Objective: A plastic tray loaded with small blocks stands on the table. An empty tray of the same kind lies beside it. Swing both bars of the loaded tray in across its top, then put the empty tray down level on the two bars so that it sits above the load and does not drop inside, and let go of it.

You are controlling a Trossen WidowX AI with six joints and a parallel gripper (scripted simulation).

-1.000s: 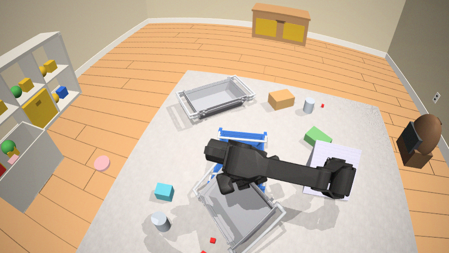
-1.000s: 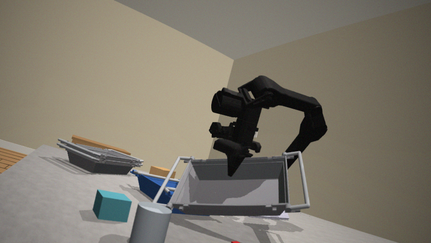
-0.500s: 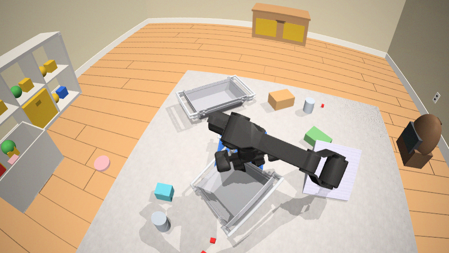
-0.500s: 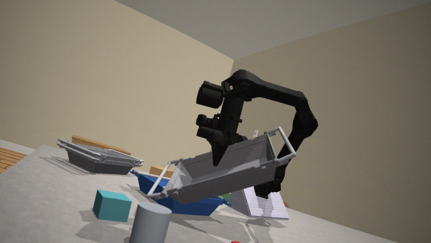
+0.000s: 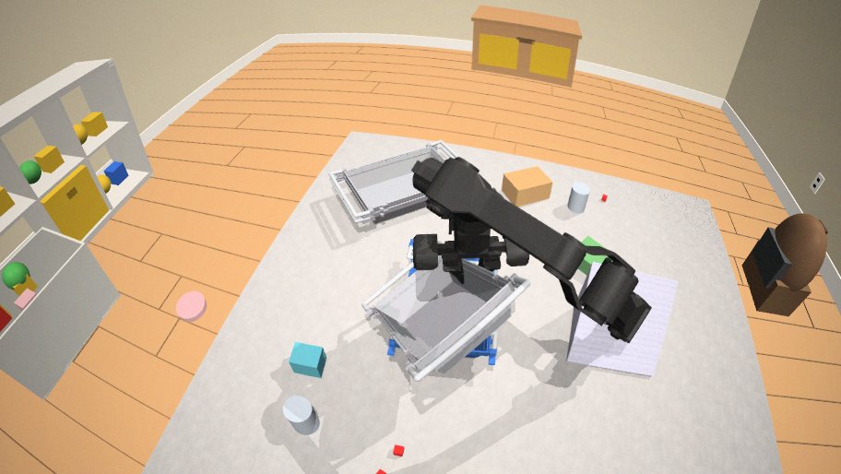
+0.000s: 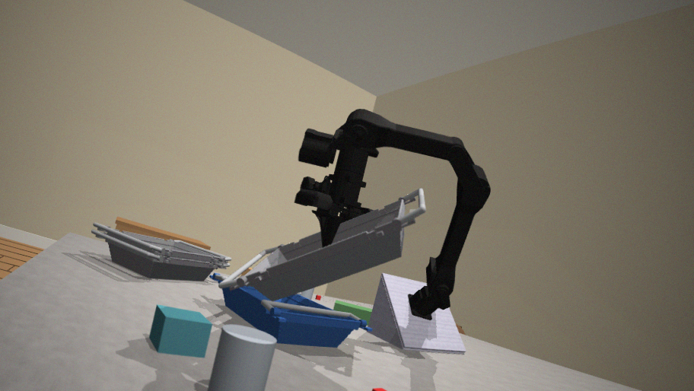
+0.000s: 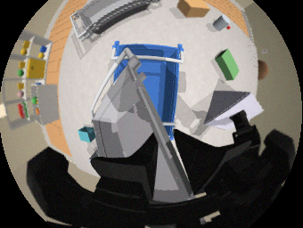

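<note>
My gripper tip is now 40 mm short of the grey plastic tray, 80 mm to the right of it and 20 mm below it. Also, from my gripper tip: orange box 10 mm behind, 510 mm to the right, 140 mm below; then teal cube 250 mm ahead, 200 mm to the left, 150 mm below.
</note>
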